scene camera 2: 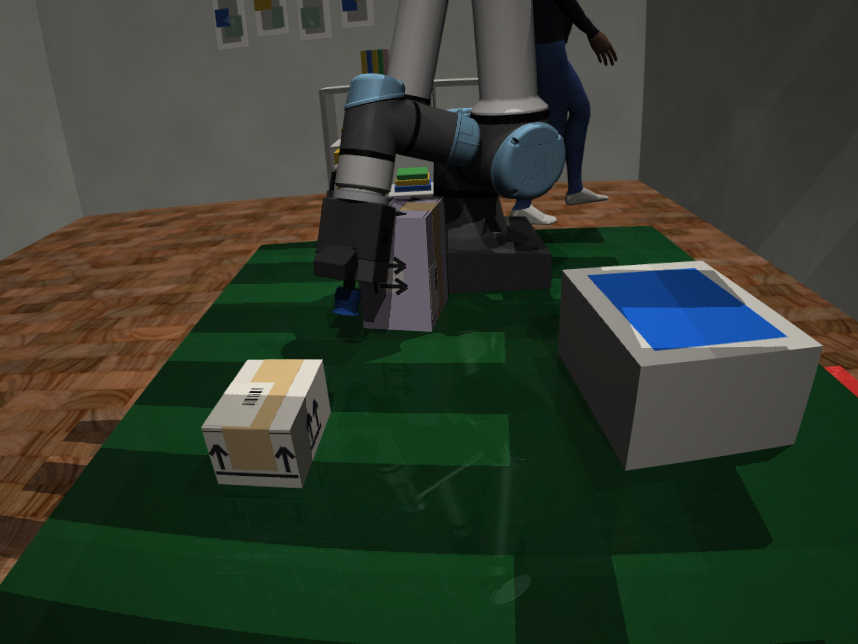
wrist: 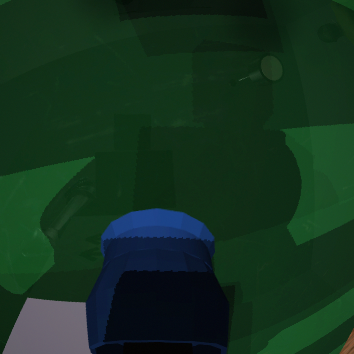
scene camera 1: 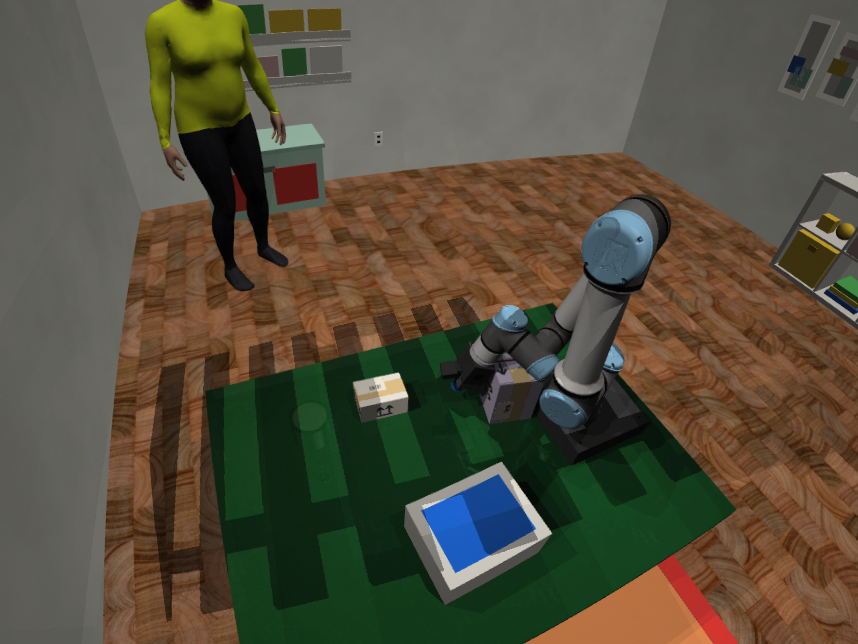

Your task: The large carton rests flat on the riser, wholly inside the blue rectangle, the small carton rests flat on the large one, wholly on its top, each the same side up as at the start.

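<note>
The riser [scene camera 1: 498,567] [scene camera 2: 713,408] is a pale grey block with the blue rectangle [scene camera 1: 478,523] [scene camera 2: 686,308] on top; no carton is on it. The large carton [scene camera 1: 509,402] [scene camera 2: 415,298] [wrist: 52,330], pale purple with tan tape, stands tall on the mat close to the arm's base, its printed arrows pointing sideways. The small carton [scene camera 1: 381,402] [scene camera 2: 263,443], white with tan tape, sits flat on the mat, arrows up. My gripper [scene camera 1: 455,385] [scene camera 2: 347,302] [wrist: 157,220], a blue suction cup, is low beside the large carton, with nothing on its face. The wrist partly hides that carton.
The arm's base [scene camera 1: 596,433] [scene camera 2: 495,270] stands right behind the large carton. The green mat [scene camera 1: 277,526] [scene camera 2: 388,512] lies under everything. A person in yellow [scene camera 1: 207,76] stands beyond the mat; another person [scene camera 2: 569,117] stands behind the arm.
</note>
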